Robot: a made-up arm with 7 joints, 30 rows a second.
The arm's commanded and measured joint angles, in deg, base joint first. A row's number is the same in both.
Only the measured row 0 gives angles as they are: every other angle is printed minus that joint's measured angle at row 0.
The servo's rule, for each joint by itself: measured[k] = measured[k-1] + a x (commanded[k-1-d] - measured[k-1]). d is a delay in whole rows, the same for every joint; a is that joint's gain. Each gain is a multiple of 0.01, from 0.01 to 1. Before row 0 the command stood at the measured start. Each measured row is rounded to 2 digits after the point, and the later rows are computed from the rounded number. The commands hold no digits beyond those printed.
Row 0, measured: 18.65, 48.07, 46.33, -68.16, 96.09, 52.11, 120.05
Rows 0 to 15, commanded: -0.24, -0.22, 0.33, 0.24, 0.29, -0.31, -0.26; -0.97, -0.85, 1.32, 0.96, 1.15, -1.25, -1.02; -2.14, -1.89, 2.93, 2.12, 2.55, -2.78, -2.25; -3.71, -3.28, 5.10, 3.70, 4.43, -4.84, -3.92; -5.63, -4.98, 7.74, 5.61, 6.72, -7.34, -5.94; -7.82, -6.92, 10.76, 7.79, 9.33, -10.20, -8.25; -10.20, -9.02, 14.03, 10.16, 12.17, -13.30, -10.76; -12.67, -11.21, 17.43, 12.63, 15.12, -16.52, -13.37; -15.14, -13.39, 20.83, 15.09, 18.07, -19.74, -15.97; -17.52, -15.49, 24.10, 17.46, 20.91, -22.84, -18.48; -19.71, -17.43, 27.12, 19.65, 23.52, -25.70, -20.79; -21.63, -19.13, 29.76, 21.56, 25.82, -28.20, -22.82; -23.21, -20.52, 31.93, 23.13, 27.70, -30.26, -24.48; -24.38, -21.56, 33.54, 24.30, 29.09, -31.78, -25.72; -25.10, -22.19, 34.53, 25.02, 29.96, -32.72, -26.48; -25.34, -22.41, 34.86, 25.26, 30.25, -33.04, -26.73
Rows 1 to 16, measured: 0.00, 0.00, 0.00, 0.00, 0.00, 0.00, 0.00; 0.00, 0.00, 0.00, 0.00, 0.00, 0.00, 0.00; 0.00, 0.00, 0.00, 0.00, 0.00, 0.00, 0.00; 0.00, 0.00, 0.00, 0.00, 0.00, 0.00, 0.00; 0.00, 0.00, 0.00, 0.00, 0.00, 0.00, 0.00; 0.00, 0.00, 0.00, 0.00, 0.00, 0.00, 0.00; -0.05, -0.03, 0.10, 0.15, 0.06, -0.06, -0.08; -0.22, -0.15, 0.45, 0.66, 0.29, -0.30, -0.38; -0.58, -0.41, 1.17, 1.58, 0.76, -0.80, -0.98; -1.17, -0.84, 2.31, 2.92, 1.53, -1.61, -1.92; -2.02, -1.46, 3.88, 4.61, 2.62, -2.76, -3.21; -3.12, -2.28, 5.88, 6.61, 4.03, -4.25, -4.82; -4.47, -3.29, 8.24, 8.85, 5.74, -6.06, -6.72; -6.03, -4.48, 10.91, 11.23, 7.71, -8.15, -8.85; -7.76, -5.82, 13.79, 13.66, 9.89, -10.47, -11.13; -9.61, -7.27, 16.78, 16.05, 12.20, -12.94, -13.48
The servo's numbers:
d 6
a 0.19 0.15 0.29 0.63 0.21 0.20 0.32

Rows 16 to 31, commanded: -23.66, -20.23, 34.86, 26.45, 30.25, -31.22, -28.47; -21.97, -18.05, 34.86, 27.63, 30.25, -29.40, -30.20; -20.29, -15.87, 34.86, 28.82, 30.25, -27.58, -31.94; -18.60, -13.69, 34.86, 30.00, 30.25, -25.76, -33.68; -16.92, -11.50, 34.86, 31.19, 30.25, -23.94, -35.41; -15.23, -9.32, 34.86, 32.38, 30.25, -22.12, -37.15; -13.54, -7.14, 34.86, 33.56, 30.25, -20.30, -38.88; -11.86, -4.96, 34.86, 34.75, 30.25, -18.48, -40.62; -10.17, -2.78, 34.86, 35.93, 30.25, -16.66, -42.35; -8.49, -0.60, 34.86, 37.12, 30.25, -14.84, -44.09; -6.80, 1.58, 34.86, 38.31, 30.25, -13.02, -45.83; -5.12, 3.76, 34.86, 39.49, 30.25, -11.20, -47.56; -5.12, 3.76, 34.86, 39.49, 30.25, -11.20, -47.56; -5.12, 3.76, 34.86, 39.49, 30.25, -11.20, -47.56; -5.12, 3.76, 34.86, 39.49, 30.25, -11.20, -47.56; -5.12, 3.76, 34.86, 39.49, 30.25, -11.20, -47.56
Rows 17 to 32, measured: -11.53, -8.79, 19.78, 18.32, 14.58, -15.49, -15.82; -13.45, -10.34, 22.67, 20.36, 16.94, -18.03, -18.06; -15.30, -11.87, 25.36, 22.11, 19.20, -20.48, -20.11; -17.03, -13.32, 27.73, 23.49, 21.28, -22.74, -21.91; -18.56, -14.65, 29.70, 24.45, 23.10, -24.74, -23.37; -19.85, -15.81, 31.20, 24.96, 24.60, -26.40, -24.45; -20.57, -16.47, 32.26, 25.90, 25.79, -27.36, -25.74; -20.84, -16.71, 33.01, 26.99, 26.73, -27.77, -27.17; -20.74, -16.58, 33.55, 28.14, 27.47, -27.73, -28.70; -20.33, -16.15, 33.93, 29.31, 28.05, -27.34, -30.29; -19.68, -15.45, 34.20, 30.49, 28.51, -26.66, -31.93; -18.83, -14.53, 34.39, 31.68, 28.88, -25.75, -33.60; -17.82, -13.42, 34.53, 32.86, 29.17, -24.66, -35.29; -16.69, -12.15, 34.63, 34.05, 29.40, -23.42, -37.00; -15.45, -10.74, 34.70, 35.23, 29.58, -22.07, -38.71; -14.13, -9.22, 34.75, 36.42, 29.72, -20.62, -40.43
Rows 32 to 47, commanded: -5.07, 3.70, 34.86, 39.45, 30.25, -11.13, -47.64; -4.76, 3.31, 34.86, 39.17, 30.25, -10.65, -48.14; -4.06, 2.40, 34.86, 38.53, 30.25, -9.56, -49.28; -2.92, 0.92, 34.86, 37.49, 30.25, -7.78, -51.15; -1.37, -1.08, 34.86, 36.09, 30.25, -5.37, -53.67; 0.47, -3.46, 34.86, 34.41, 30.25, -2.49, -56.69; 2.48, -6.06, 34.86, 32.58, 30.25, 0.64, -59.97; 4.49, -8.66, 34.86, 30.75, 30.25, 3.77, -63.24; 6.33, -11.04, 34.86, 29.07, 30.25, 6.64, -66.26; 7.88, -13.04, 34.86, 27.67, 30.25, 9.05, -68.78; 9.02, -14.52, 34.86, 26.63, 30.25, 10.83, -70.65; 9.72, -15.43, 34.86, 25.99, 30.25, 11.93, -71.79; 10.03, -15.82, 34.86, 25.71, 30.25, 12.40, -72.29; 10.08, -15.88, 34.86, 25.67, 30.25, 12.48, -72.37; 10.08, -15.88, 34.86, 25.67, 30.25, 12.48, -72.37; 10.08, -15.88, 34.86, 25.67, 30.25, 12.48, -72.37
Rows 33 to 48, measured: -12.74, -7.60, 34.78, 37.61, 29.83, -19.10, -42.16; -11.29, -5.90, 34.80, 38.79, 29.92, -17.52, -43.89; -10.12, -4.45, 34.82, 39.23, 29.99, -16.26, -45.06; -9.17, -3.22, 34.83, 39.39, 30.04, -15.25, -45.86; -8.40, -2.17, 34.84, 39.45, 30.08, -14.44, -46.40; -7.78, -1.28, 34.85, 39.48, 30.12, -13.79, -46.77; -7.27, -0.53, 34.85, 39.46, 30.15, -13.26, -47.05; -6.79, 0.05, 34.85, 39.28, 30.17, -12.74, -47.40; -6.27, 0.40, 34.85, 38.81, 30.19, -12.10, -48.00; -5.63, 0.48, 34.85, 37.98, 30.20, -11.24, -49.01; -4.82, 0.25, 34.85, 36.79, 30.21, -10.07, -50.50; -3.81, -0.31, 34.85, 35.29, 30.22, -8.55, -52.48; -2.61, -1.17, 34.85, 33.58, 30.23, -6.71, -54.88; -1.26, -2.29, 34.85, 31.80, 30.23, -4.61, -57.56; 0.18, -3.60, 34.85, 30.08, 30.23, -2.36, -60.34; 1.64, -5.02, 34.85, 28.56, 30.23, -0.08, -63.04
